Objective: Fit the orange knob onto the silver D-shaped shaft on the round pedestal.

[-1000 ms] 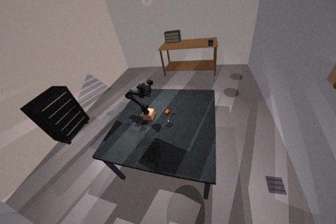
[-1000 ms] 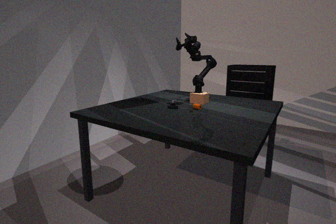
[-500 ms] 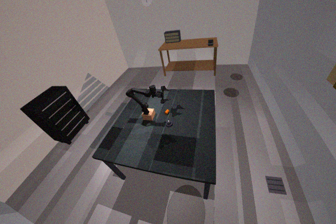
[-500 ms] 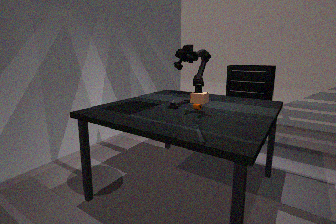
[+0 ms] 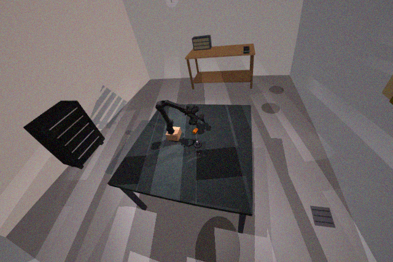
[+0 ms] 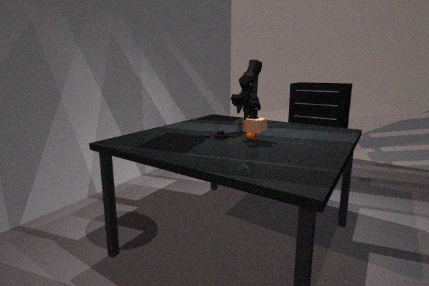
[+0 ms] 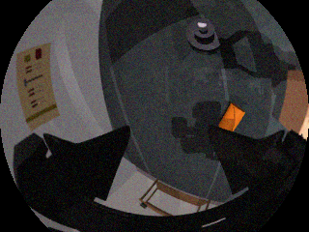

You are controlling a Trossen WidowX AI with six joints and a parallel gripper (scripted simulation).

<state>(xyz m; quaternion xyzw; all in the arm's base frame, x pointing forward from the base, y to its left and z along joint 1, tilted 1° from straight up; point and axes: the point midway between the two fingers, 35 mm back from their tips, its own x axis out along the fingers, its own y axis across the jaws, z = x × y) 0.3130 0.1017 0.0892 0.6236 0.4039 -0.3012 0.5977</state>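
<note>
Now: gripper tip 100 mm past the orange knob and 130 mm above it. Also, from my gripper tip: round pedestal (10 mm behind, 160 mm to the right, 120 mm below).
</note>
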